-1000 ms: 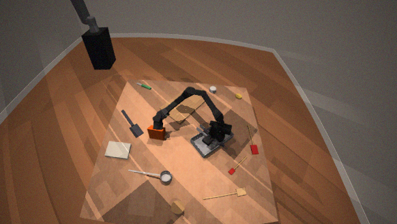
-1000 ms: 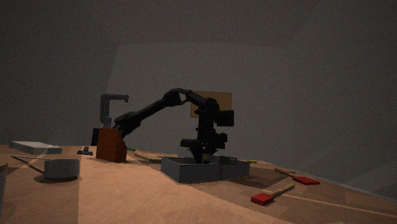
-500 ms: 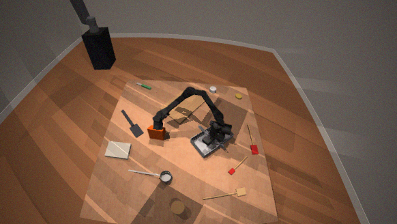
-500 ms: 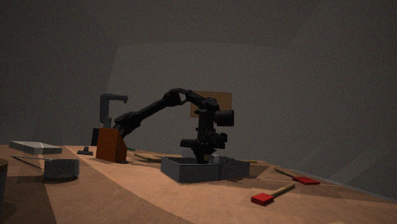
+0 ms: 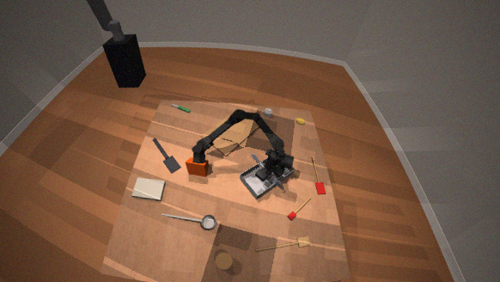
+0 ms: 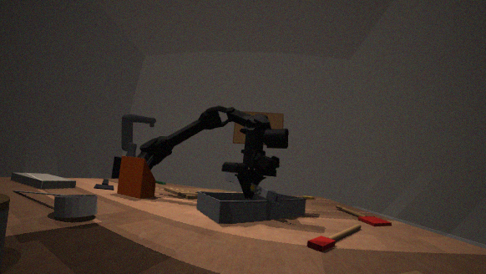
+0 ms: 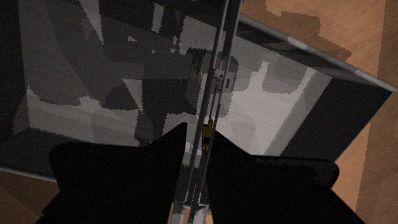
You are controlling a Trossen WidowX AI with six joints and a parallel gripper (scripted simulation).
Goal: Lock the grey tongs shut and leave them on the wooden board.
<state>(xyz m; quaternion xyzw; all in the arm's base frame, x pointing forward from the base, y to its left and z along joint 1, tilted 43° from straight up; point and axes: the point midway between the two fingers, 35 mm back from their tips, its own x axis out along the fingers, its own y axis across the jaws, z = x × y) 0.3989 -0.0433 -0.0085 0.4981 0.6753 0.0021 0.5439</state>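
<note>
Now: the grey roasting tin 2 cm below my gripper tip, 1 cm to the left of it and 1 cm ahead of it. The rest, counted from my gripper tip: yellow disc (51 cm to the left, 34 cm ahead, 4 cm below); black spatula (64 cm behind, 13 cm to the left, 5 cm below); wooden board (36 cm to the left, 21 cm behind, 4 cm below).
</note>
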